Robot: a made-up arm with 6 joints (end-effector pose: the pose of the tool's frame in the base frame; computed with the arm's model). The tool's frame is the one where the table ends.
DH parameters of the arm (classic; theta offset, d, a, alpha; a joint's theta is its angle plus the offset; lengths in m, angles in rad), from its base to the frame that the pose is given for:
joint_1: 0 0.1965 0 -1.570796
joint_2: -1.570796 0 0.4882 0
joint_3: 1.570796 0.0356 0 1.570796
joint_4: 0 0.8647 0 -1.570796
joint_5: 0 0 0 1.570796
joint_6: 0 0.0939 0 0
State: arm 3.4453 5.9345 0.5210 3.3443 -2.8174 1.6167
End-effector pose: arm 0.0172 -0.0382 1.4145 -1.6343 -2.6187 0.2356
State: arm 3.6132 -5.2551 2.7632 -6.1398 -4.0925 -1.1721
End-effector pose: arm 0.1390 0.0187 -0.1507 0.3554 0.1901 2.3159
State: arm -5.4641 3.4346 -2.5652 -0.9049 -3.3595 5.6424
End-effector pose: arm 0.2982 0.3477 0.2183 0.7812 -2.3878 0.6772
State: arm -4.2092 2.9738 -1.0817 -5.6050 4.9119 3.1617
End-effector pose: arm -0.4350 0.8362 -0.4958 -0.8858 -0.0778 -1.0231
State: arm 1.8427 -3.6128 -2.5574 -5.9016 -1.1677 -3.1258
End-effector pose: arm -0.0687 0.2337 0.6663 0.4602 0.9983 -0.8368
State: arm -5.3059 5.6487 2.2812 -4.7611 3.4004 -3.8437
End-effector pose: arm 0.2602 0.4064 0.5322 0.2958 -1.7211 1.6662
